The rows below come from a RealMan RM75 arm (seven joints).
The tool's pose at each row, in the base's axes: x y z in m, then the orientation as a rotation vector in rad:
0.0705 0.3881 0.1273 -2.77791 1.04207 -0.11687
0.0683 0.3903 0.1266 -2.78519 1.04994 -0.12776
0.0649 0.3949 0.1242 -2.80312 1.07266 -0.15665
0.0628 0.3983 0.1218 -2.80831 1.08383 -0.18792
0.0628 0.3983 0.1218 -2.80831 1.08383 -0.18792
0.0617 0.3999 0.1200 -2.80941 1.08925 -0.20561
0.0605 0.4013 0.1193 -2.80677 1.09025 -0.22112
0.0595 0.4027 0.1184 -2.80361 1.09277 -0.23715
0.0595 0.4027 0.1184 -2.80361 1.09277 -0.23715
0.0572 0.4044 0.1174 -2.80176 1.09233 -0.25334
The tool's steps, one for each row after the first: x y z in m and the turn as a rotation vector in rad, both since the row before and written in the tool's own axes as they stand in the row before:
-0.0031 -0.0001 0.0007 -0.00692 0.01037 0.00221
-0.0056 -0.0008 0.0025 -0.01802 0.02731 0.00726
-0.0039 -0.0007 0.0024 -0.00271 0.02320 0.00372
0.0000 0.0000 0.0000 0.00000 0.00000 0.00000
-0.0020 -0.0002 0.0017 0.00024 0.01247 0.00209
-0.0019 -0.0001 0.0006 0.00464 0.00933 0.00069
-0.0018 -0.0002 0.0008 0.00455 0.00981 0.00171
0.0000 0.0000 0.0000 0.00000 0.00000 0.00000
-0.0029 0.0004 0.0006 0.00447 0.00981 -0.00044

